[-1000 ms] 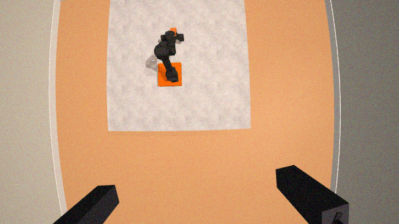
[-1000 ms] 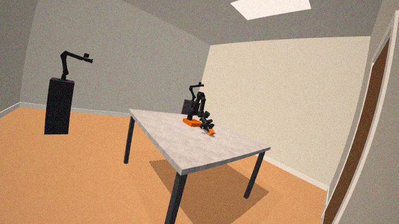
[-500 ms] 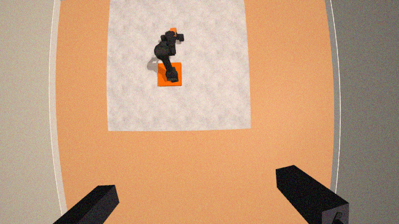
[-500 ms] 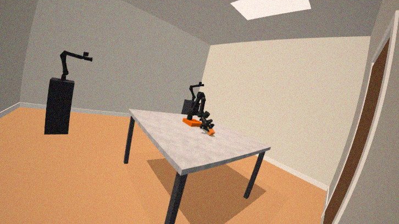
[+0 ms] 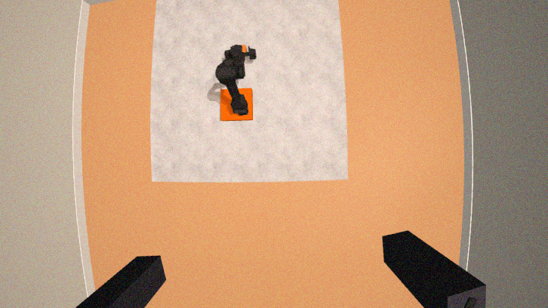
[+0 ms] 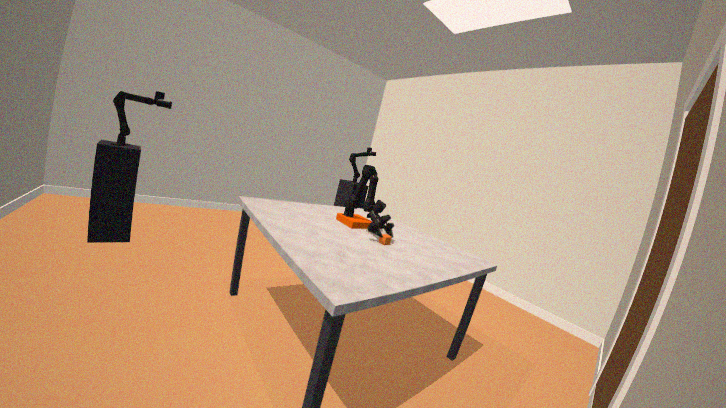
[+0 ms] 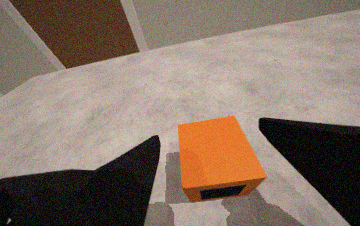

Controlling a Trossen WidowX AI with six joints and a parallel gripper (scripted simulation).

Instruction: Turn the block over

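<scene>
My gripper tip is now 30 mm past the block and 20 mm above it.
</scene>
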